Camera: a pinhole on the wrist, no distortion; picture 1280 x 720 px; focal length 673.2 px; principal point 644.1 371.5 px. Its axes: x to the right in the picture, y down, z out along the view. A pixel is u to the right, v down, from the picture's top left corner.
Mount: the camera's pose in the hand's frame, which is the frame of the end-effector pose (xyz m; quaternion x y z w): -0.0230 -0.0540 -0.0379 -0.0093 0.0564 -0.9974 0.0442
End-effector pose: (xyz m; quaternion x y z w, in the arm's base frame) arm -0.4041 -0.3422 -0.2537 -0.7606 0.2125 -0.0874 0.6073
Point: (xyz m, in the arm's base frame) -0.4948 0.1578 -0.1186
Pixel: 1137 482
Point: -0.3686 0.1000 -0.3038
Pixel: 844 250
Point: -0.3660 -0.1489 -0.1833
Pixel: 779 461
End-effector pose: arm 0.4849 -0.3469 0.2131 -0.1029 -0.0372 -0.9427 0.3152
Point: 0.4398 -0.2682 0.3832
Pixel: 507 421
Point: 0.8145 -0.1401 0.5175
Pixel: 1126 101
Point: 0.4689 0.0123 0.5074
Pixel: 879 692
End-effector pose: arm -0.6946 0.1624 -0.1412 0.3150 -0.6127 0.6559 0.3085
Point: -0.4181 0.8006 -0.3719
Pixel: behind the camera
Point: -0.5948 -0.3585 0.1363
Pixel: 475 498
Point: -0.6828 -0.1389 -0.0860
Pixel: 541 247
